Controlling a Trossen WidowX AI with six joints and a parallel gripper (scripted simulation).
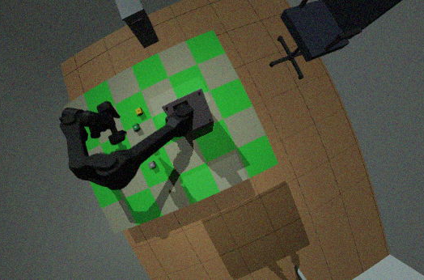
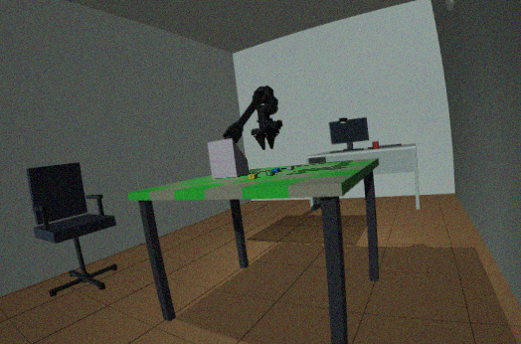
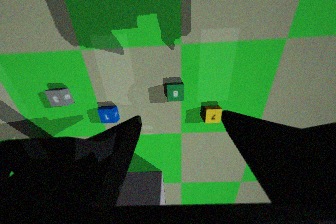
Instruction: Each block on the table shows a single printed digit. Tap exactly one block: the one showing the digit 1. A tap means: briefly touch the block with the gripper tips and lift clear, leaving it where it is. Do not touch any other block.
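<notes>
Right now the blue block is 140 mm to the left of my gripper tip, 120 mm below it and 50 mm behind it. Round my gripper tip: grey block 230 mm to the left, 120 mm below, 10 mm behind; then green block 120 mm below; then yellow block 120 mm below, 80 mm to the right, 50 mm behind.
</notes>
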